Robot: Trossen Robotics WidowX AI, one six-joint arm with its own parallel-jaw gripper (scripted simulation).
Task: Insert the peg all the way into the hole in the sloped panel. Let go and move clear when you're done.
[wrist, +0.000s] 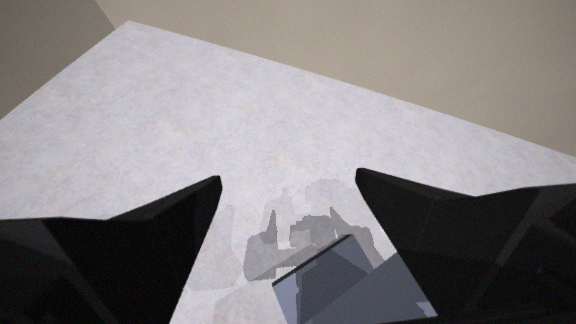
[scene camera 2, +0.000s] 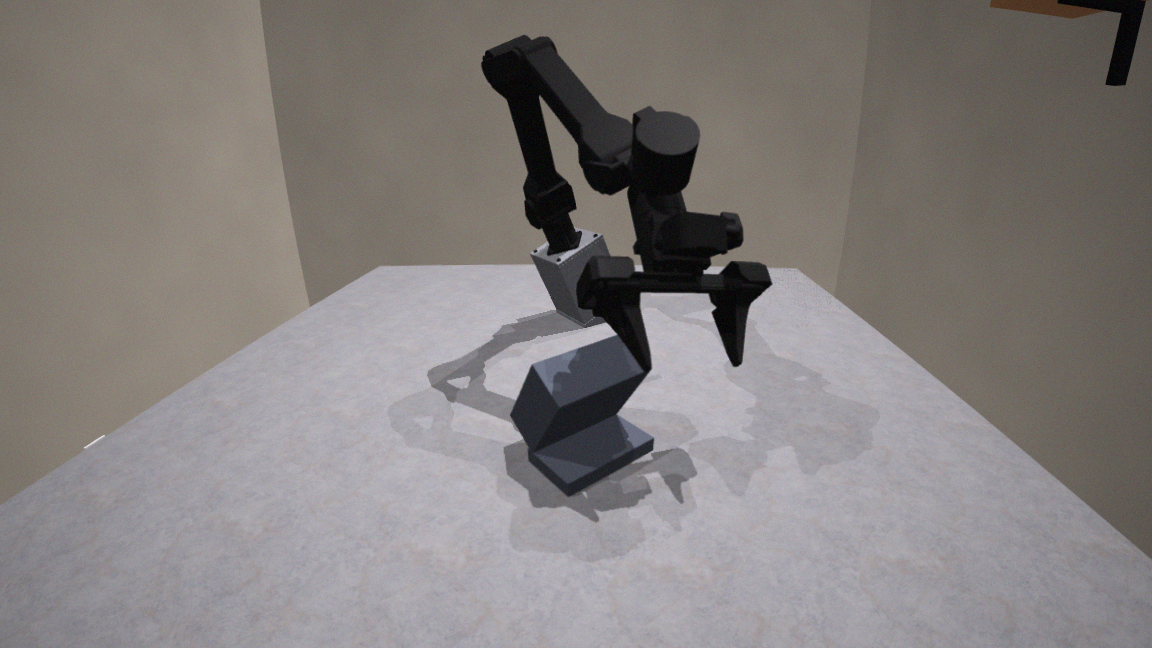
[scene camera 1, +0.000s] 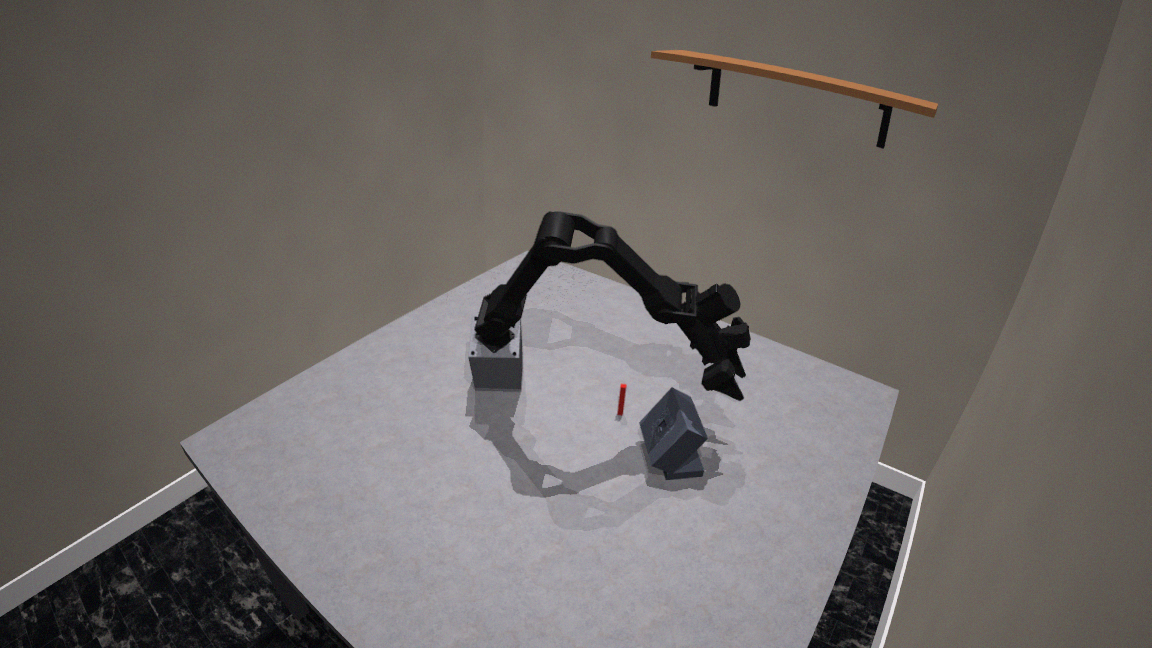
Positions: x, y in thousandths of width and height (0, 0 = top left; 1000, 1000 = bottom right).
Note:
I see my gripper (scene camera 2: 603, 569) and a flat foot plate (scene camera 2: 497, 717).
My gripper shows as well in the wrist view (wrist: 503, 551) and in scene camera 1 (scene camera 1: 645, 598).

